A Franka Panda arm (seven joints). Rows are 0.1 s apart.
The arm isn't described. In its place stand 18 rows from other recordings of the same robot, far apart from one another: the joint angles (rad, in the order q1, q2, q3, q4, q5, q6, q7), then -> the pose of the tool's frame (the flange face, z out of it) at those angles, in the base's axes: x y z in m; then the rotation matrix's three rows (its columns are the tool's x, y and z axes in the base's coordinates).
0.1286 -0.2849 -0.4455 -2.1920 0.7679 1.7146 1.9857 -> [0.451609 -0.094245 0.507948], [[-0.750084 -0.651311 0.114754], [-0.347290 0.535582 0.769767], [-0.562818 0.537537 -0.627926]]
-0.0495 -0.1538 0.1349 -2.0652 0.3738 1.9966 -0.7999 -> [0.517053 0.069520 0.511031], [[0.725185 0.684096 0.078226], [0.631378 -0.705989 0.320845], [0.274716 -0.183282 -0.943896]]
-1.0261 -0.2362 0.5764 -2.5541 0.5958 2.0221 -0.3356 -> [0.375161 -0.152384 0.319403], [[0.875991 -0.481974 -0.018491], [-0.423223 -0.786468 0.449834], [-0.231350 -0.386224 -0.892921]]
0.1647 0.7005 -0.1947 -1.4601 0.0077 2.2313 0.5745 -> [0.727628 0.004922 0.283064], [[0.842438 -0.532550 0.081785], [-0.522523 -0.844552 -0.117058], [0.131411 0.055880 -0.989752]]
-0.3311 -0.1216 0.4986 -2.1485 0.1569 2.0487 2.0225 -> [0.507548 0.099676 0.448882], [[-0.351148 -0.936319 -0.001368], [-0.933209 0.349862 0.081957], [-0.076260 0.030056 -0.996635]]
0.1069 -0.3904 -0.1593 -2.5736 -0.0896 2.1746 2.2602 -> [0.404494 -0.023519 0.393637], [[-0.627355 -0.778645 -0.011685], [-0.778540 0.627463 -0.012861], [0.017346 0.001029 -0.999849]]
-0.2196 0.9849 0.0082 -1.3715 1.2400 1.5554 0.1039 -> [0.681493 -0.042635 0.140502], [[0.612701 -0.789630 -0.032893], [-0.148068 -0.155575 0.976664], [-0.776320 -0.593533 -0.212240]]
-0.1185 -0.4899 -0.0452 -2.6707 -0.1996 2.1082 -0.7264 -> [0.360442 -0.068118 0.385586], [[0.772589 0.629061 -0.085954], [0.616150 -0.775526 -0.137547], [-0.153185 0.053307 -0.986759]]
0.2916 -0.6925 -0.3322 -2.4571 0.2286 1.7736 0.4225 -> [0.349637 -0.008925 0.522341], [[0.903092 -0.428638 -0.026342], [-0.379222 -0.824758 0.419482], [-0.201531 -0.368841 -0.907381]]
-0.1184 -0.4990 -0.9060 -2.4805 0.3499 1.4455 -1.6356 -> [0.212253 -0.271294 0.394289], [[0.688632 0.714810 0.121791], [0.311239 -0.443084 0.840718], [0.654917 -0.541039 -0.527598]]
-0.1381 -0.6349 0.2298 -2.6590 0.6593 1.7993 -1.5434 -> [0.327809 0.080120 0.422253], [[0.259874 0.951155 -0.166642], [0.865478 -0.152886 0.477047], [0.428268 -0.268197 -0.862935]]
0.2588 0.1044 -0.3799 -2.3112 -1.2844 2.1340 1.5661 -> [0.501261 -0.103180 0.305162], [[0.680397 -0.728498 0.079693], [-0.338491 -0.408853 -0.847504], [0.649988 0.549663 -0.524772]]
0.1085 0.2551 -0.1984 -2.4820 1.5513 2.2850 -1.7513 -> [0.440376 -0.021608 0.172829], [[0.856833 0.414378 0.306804], [0.090928 -0.707165 0.701178], [0.507513 -0.572895 -0.643600]]
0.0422 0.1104 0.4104 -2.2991 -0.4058 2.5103 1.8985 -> [0.478039 0.235505 0.314496], [[0.401524 -0.890617 0.213493], [-0.896279 -0.430051 -0.108355], [0.188316 -0.147842 -0.970917]]
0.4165 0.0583 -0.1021 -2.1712 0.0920 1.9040 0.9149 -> [0.477455 0.162414 0.344685], [[0.756996 -0.565931 -0.326619], [-0.604401 -0.796407 -0.020876], [-0.248307 0.213212 -0.944926]]
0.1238 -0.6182 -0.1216 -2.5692 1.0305 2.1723 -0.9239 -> [0.387515 0.030412 0.505223], [[0.780570 0.519566 0.347508], [0.093902 -0.647113 0.756589], [0.617975 -0.557939 -0.553905]]
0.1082 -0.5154 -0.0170 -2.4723 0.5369 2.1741 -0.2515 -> [0.410360 0.056653 0.500019], [[0.966880 0.132766 0.217982], [0.020919 -0.892407 0.450746], [0.254373 -0.431258 -0.865628]]
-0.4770 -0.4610 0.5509 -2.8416 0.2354 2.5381 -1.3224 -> [0.361108 0.003127 0.318587], [[0.389503 0.914281 0.111252], [0.919816 -0.379957 -0.097830], [-0.047173 0.140436 -0.988965]]
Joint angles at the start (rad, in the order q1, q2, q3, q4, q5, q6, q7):
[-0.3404, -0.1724, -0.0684, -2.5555, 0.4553, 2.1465, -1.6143]
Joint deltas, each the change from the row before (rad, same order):
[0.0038, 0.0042, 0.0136, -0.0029, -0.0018, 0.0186, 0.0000]
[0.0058, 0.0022, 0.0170, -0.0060, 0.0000, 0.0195, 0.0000]
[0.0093, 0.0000, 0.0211, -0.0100, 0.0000, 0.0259, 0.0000]
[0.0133, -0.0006, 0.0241, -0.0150, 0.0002, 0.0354, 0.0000]
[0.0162, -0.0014, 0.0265, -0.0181, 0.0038, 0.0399, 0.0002]
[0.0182, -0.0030, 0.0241, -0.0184, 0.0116, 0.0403, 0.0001]
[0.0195, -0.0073, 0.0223, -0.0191, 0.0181, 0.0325, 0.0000]
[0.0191, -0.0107, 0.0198, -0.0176, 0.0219, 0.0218, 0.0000]
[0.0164, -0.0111, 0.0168, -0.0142, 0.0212, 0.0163, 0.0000]
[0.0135, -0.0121, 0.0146, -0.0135, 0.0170, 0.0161, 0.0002]
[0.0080, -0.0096, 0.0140, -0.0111, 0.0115, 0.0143, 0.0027]
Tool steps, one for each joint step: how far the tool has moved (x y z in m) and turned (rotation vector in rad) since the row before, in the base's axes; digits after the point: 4 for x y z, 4 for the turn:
[0.0030, 0.0052, -0.0019, -0.0127, -0.0052, 0.0128]
[0.0028, 0.0077, -0.0022, -0.0120, -0.0053, 0.0167]
[0.0028, 0.0106, -0.0025, -0.0158, -0.0084, 0.0224]
[0.0024, 0.0131, -0.0035, -0.0201, -0.0117, 0.0266]
[0.0018, 0.0151, -0.0040, -0.0200, -0.0141, 0.0279]
[0.0011, 0.0150, -0.0033, -0.0152, -0.0175, 0.0216]
[-0.0005, 0.0153, -0.0022, -0.0078, -0.0158, 0.0181]
[-0.0016, 0.0146, -0.0010, -0.0010, -0.0123, 0.0150]
[-0.0017, 0.0123, 0.0000, 0.0010, -0.0113, 0.0112]
[-0.0020, 0.0100, 0.0006, -0.0016, -0.0123, 0.0091]
[-0.0018, 0.0075, 0.0004, -0.0037, -0.0095, 0.0055]

